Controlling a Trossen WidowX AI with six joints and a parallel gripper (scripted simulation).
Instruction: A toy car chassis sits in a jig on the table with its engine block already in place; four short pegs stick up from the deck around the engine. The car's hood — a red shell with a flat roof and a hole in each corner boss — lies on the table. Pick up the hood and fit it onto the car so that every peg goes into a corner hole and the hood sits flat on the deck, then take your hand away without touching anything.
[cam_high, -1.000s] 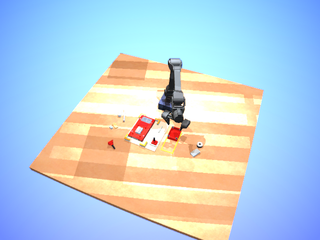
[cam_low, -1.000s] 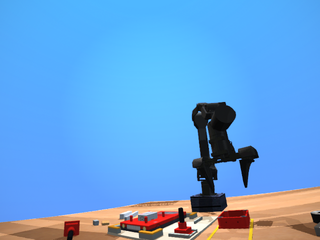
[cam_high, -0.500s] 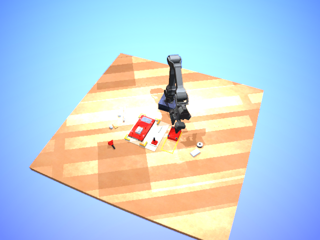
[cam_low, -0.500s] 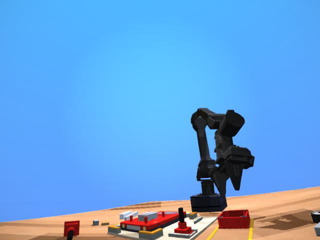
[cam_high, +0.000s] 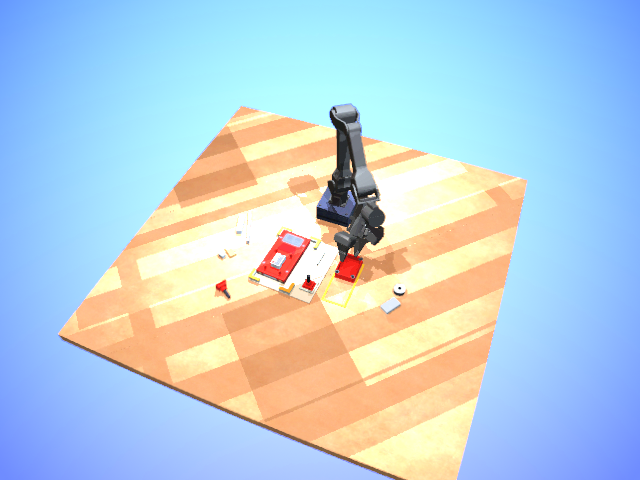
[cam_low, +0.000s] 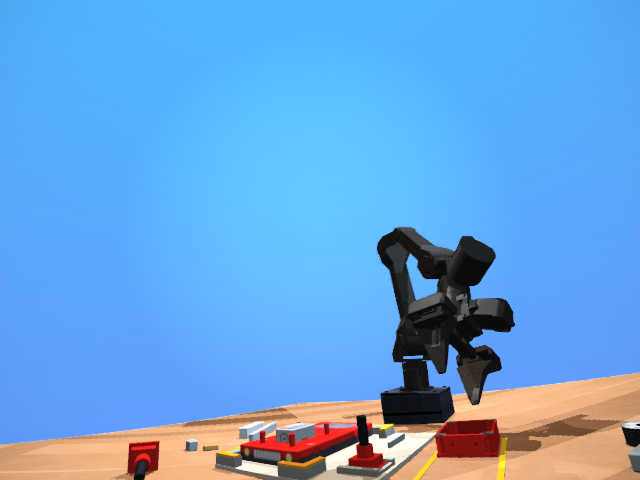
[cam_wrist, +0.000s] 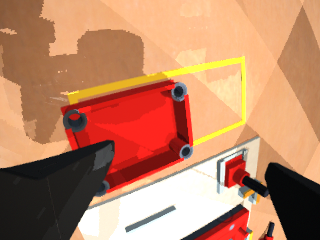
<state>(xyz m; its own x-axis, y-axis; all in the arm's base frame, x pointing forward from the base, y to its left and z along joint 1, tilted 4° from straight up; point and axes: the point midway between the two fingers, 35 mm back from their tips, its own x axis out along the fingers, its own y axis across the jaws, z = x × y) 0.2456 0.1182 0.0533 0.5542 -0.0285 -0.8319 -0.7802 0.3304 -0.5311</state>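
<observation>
The red hood is 1 cm behind my gripper tip and 6 cm below it. Round my gripper tip: grey engine block: 5 cm ahead, 23 cm to the right, 5 cm below; then jig: 3 cm ahead, 20 cm to the right, 6 cm below; then black wheel: 2 cm ahead, 18 cm to the left, 6 cm below.
</observation>
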